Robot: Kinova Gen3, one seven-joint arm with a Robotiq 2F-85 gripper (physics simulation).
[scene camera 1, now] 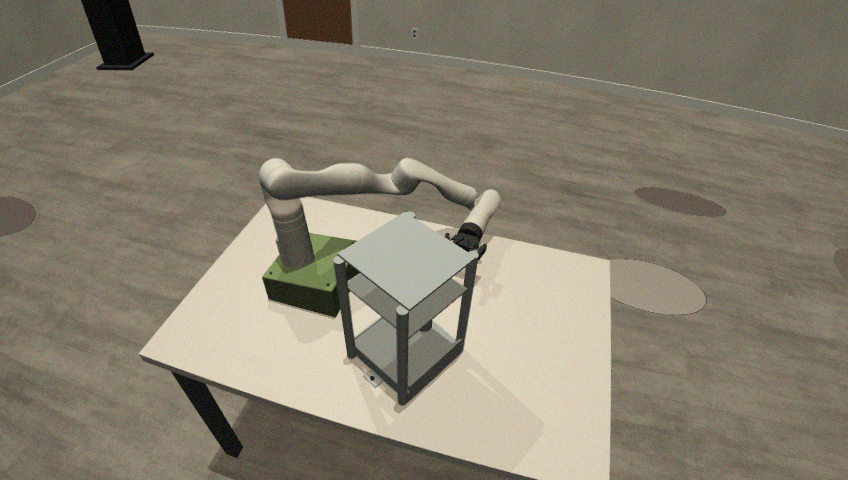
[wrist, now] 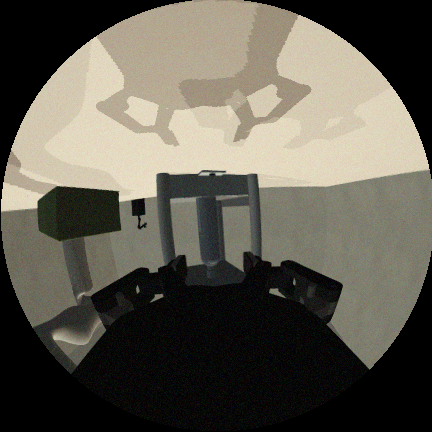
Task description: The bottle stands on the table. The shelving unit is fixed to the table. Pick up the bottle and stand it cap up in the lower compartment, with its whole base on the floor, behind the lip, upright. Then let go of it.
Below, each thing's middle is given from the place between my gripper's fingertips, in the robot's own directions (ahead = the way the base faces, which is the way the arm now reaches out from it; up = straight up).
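Shelving unit [scene camera 1: 405, 268]: 12 cm behind my hand, 25 cm to the right of it, 6 cm above it. Blue-grey bottle [wrist: 206, 213], visible: 7 cm behind my hand, 19 cm to the right, 2 cm above. Going by their middles, the blue-grey bottle is the nearest to my hand of the things named here.
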